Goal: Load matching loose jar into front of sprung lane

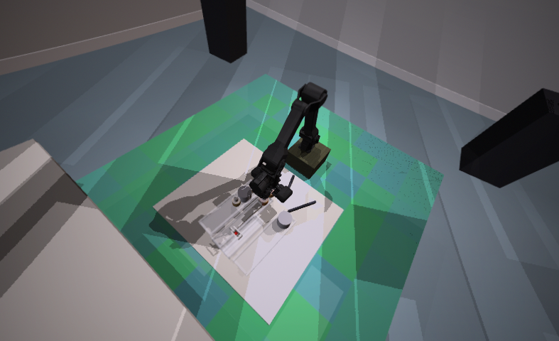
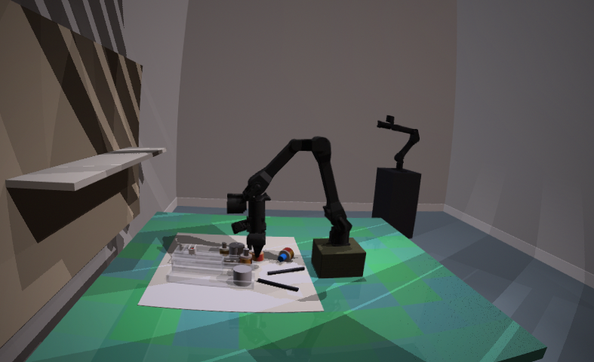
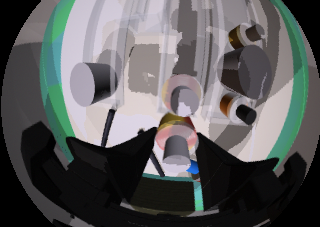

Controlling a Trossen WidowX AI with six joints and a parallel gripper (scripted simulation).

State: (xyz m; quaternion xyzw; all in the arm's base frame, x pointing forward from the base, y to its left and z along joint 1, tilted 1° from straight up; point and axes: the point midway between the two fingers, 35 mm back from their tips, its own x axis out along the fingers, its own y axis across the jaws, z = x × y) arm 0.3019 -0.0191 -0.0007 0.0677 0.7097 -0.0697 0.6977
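Right now the clear sprung lane is 180 mm ahead of my gripper tip, 10 mm to the right of it and 30 mm below it. Round my gripper tip: red mark (230 mm ahead, 10 mm to the right, 20 mm above).
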